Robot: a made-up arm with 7 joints.
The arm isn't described. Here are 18 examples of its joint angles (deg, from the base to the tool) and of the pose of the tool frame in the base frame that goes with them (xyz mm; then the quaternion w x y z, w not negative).
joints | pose
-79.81 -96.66 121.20 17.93 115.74 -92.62 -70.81 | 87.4 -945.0 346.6 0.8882 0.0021 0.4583 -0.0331
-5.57 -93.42 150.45 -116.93 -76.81 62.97 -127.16 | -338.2 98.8 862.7 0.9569 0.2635 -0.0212 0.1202
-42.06 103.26 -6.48 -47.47 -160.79 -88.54 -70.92 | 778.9 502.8 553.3 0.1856 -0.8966 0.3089 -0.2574
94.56 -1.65 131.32 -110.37 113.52 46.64 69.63 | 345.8 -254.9 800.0 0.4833 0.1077 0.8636 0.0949
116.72 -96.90 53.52 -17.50 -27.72 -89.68 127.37 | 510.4 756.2 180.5 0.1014 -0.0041 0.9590 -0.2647
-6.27 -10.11 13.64 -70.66 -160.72 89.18 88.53 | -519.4 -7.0 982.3 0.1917 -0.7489 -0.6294 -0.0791
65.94 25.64 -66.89 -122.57 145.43 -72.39 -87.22 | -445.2 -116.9 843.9 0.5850 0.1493 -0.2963 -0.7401
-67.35 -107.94 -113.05 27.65 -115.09 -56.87 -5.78 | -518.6 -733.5 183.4 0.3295 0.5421 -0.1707 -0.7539
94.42 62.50 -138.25 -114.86 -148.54 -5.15 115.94 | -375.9 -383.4 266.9 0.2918 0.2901 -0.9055 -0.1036
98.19 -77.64 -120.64 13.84 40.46 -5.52 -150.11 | 213.3 984.0 651.5 0.3270 -0.1397 0.6656 0.6562
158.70 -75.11 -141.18 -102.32 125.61 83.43 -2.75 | 186.0 351.6 945.1 0.6804 0.5748 0.0717 -0.4490
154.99 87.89 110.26 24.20 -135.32 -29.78 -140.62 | -920.4 -165.0 641.0 0.8774 -0.0367 -0.4536 -0.1519
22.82 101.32 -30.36 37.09 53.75 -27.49 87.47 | 823.5 -226.2 66.9 0.4327 -0.6234 0.4889 -0.4304
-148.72 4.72 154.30 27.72 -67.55 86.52 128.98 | 212.4 85.1 1341.8 0.6078 -0.7486 0.0638 -0.2571
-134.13 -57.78 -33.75 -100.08 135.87 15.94 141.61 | 686.0 -156.2 339.5 0.3553 -0.5351 0.7656 0.0351
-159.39 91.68 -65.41 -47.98 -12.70 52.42 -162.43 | -640.3 624.2 584.5 0.6916 -0.3782 -0.5528 0.2702
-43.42 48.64 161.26 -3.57 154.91 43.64 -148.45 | 556.0 529.6 1071.0 0.4347 -0.5586 -0.4057 -0.5782
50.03 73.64 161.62 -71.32 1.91 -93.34 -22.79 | 517.4 -410.8 202.4 0.2072 -0.7672 0.4154 0.4427
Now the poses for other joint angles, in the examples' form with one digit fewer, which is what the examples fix.
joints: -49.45 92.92 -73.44 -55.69 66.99 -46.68 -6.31
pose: 866 266 607 0.957 0.111 0.260 0.059
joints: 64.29 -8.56 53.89 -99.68 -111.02 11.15 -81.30
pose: 186 516 836 0.537 -0.320 0.738 0.256
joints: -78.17 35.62 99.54 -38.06 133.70 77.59 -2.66
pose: -155 491 1149 0.510 0.632 -0.175 -0.557
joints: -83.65 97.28 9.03 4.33 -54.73 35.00 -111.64
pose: 168 935 303 0.365 -0.418 -0.777 -0.297
